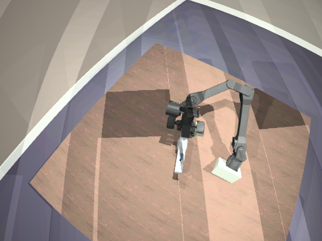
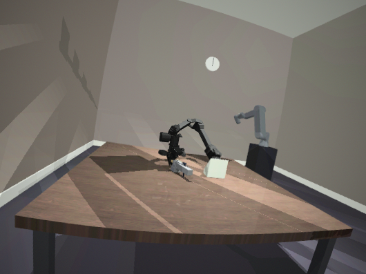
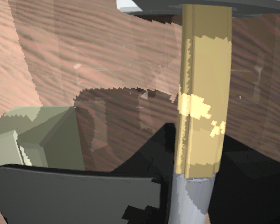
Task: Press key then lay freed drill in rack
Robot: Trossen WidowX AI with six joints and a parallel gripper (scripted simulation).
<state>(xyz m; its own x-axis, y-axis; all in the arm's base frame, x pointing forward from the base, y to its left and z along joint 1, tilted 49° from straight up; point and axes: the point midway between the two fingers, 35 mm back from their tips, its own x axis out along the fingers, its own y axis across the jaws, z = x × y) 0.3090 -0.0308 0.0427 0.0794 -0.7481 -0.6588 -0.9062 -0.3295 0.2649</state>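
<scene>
Now: the drill 3 cm to the left of my gripper tip, 3 cm above it and 2 cm behind it. The rest, counted from my gripper tip: rack (6 cm to the right, 6 cm behind); key (15 cm to the left, 7 cm behind, 4 cm above).
</scene>
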